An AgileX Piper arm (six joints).
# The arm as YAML. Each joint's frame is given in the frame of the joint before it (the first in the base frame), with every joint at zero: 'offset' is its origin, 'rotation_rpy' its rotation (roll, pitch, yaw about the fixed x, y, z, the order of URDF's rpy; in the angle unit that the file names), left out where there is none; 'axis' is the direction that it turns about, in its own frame. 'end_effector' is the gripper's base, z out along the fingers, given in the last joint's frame.
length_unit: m
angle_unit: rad
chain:
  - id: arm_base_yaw
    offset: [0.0, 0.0, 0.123]
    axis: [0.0, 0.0, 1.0]
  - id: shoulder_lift
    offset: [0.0, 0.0, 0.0]
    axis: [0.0, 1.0, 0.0]
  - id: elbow
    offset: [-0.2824, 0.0, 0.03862]
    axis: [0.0, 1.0, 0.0]
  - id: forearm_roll
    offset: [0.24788, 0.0, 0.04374]
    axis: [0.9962, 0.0, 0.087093]
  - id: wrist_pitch
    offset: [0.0, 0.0, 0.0]
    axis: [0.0, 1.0, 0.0]
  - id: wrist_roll
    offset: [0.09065, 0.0, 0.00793]
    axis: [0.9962, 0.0, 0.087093]
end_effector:
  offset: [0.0, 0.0, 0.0]
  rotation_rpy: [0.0, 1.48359, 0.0]
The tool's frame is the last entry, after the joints.
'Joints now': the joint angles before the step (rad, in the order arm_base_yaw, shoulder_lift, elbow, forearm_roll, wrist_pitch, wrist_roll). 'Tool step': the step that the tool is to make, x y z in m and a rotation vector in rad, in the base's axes. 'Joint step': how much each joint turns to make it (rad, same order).
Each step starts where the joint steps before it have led.
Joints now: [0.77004, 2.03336, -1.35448, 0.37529, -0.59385, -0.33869]
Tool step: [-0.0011, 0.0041, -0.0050, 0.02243, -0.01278, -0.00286]
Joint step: [0.01032, 0.01868, -0.00029, -0.00008, -0.04272, 0.01637]
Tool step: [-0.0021, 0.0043, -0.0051, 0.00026, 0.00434, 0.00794]
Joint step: [0.00995, 0.01276, -0.00053, -0.00107, -0.00860, 0.00609]
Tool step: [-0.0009, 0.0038, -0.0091, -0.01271, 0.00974, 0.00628]
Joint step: [0.00714, 0.02008, -0.00006, -0.00079, -0.00452, -0.00036]
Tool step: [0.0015, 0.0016, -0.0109, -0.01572, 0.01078, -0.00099]
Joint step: [0.00037, 0.02435, -0.00066, -0.00038, -0.00570, -0.00174]
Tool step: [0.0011, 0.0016, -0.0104, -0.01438, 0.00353, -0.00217]
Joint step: [0.00142, 0.02439, -0.00040, 0.00013, -0.01319, -0.00471]
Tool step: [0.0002, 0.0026, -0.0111, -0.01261, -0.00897, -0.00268]
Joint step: [0.00504, 0.02874, -0.00045, 0.00000, -0.02945, -0.00851]
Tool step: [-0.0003, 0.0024, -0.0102, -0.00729, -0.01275, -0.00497]
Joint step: [0.00605, 0.02749, 0.00002, 0.00267, -0.03539, -0.00782]
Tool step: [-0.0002, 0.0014, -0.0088, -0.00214, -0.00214, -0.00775]
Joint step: [0.00456, 0.02231, 0.00026, 0.00832, -0.02497, -0.00281]
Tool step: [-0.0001, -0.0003, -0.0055, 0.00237, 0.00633, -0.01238]
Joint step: [0.00234, 0.01152, 0.00290, 0.01597, -0.01326, -0.00168]
